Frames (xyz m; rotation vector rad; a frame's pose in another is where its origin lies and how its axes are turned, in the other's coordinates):
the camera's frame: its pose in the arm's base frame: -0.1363 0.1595 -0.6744 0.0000 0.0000 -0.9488
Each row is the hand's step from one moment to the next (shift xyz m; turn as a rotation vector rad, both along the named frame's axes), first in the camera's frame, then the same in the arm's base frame.
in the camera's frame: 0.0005 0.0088 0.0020 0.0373 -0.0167 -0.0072
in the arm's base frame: 0.0074 0.0047 0.0020 0.0082 -0.0400 -0.0072
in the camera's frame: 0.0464 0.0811 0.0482 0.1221 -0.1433 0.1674
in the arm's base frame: 0.0929 0.0095 0.0482 -0.0453 -0.1827 0.1674
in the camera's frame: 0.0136 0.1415 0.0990 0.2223 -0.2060 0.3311
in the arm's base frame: 0.1229 0.0714 0.0990 -0.0379 -0.3007 0.3311
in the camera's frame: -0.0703 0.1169 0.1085 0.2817 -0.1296 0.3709
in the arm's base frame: 0.0540 0.1252 0.1085 0.0588 -0.3045 0.3709
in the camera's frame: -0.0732 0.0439 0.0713 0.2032 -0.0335 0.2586
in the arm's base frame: -0.0070 0.0851 0.0713 0.0912 -0.1847 0.2586
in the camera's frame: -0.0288 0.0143 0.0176 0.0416 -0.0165 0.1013
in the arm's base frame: -0.0052 0.0317 0.0176 0.0108 -0.0434 0.1013
